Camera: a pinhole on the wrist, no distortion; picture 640 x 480 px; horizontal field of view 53.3 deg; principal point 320.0 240.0 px. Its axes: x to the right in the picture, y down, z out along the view. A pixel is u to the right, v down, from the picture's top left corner.
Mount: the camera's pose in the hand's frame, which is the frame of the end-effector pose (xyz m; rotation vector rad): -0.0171 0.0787 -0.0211 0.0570 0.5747 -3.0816
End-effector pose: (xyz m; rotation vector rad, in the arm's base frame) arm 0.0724 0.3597 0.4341 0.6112 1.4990 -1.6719
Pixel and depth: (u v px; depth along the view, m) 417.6 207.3 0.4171
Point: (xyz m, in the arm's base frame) 0.1412 0.0193 0.6084
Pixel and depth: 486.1 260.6 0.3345
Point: 0.1390 0.1110 0.6078
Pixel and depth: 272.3 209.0 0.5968
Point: 0.0626 -0.1749 0.5942
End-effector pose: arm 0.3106 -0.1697 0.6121 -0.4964 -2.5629 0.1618
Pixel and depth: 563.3 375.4 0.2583
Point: 0.2878 -0.2806 0.3992
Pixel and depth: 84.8 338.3 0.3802
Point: 0.0235 -0.2382 0.4155
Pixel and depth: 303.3 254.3 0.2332
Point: 0.2225 -0.1898 0.4384
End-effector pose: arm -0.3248 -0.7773 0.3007 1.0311 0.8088 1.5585
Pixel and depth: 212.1 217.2 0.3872
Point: 0.0096 -0.7370 0.4039
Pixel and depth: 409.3 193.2 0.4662
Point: 0.0934 -0.8662 0.3983
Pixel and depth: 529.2 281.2 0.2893
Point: -0.0801 -0.8894 0.3325
